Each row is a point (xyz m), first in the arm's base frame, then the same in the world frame.
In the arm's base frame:
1: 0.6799 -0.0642 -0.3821
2: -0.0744 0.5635 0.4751
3: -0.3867 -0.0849 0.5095
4: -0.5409 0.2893 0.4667
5: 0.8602 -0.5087 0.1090
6: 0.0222 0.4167 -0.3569
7: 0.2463 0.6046 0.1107
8: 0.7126 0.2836 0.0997
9: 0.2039 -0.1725 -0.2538
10: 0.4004 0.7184 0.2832
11: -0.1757 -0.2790 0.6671
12: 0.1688 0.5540 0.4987
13: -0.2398 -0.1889 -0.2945
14: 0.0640 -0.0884 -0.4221
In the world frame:
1: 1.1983 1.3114 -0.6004
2: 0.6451 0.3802 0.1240
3: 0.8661 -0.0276 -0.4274
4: 0.5091 -0.0025 -0.2337
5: 1.7969 0.9772 -0.5646
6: 0.4689 0.9779 -0.4547
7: 0.6842 0.8583 0.0388
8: 1.1914 1.0953 -0.0459
9: 1.0051 0.8726 -0.7583
10: 0.7823 0.8743 0.2766
11: 1.1919 -0.0450 -0.4025
12: 0.8208 0.5259 0.2118
13: 0.7070 0.5963 -0.9415
14: 0.7920 0.9161 -0.8458

